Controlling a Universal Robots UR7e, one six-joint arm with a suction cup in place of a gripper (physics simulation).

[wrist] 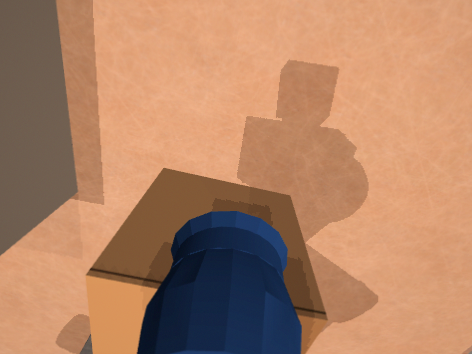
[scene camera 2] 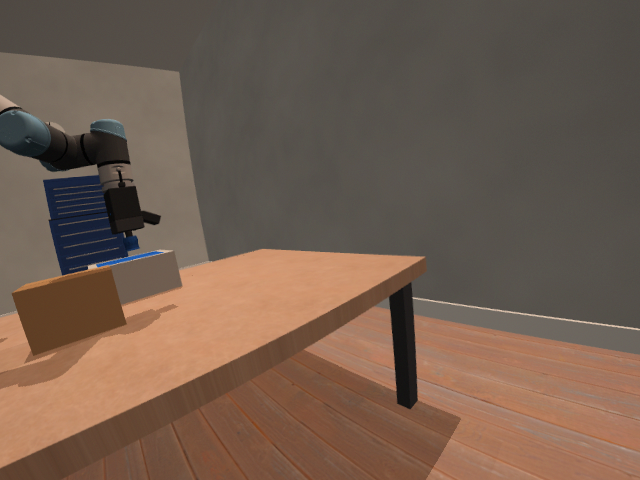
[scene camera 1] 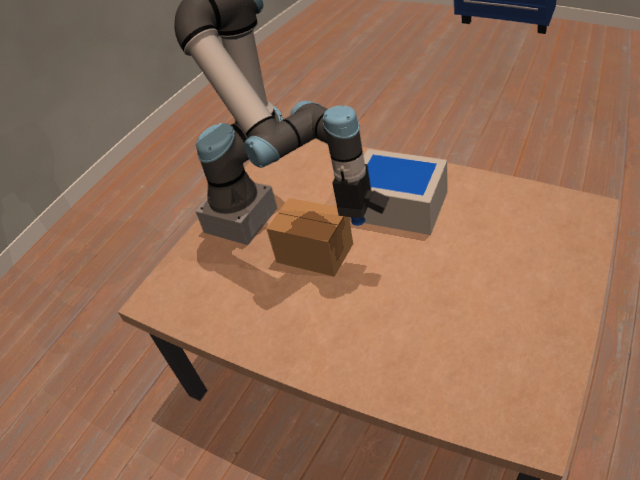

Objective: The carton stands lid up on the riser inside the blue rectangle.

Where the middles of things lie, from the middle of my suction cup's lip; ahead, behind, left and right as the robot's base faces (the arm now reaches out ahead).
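Position of my suction cup relative to the brown carton (scene camera 2: 54, 312): 110 mm above it, 150 mm past it, 10 mm to the right of it. Grey riser (scene camera 2: 139, 276): 110 mm below my suction cup, 250 mm to the left of it, 30 mm ahead of it. Going by their middles, the brown carton is the nearest to my suction cup of the things named here.
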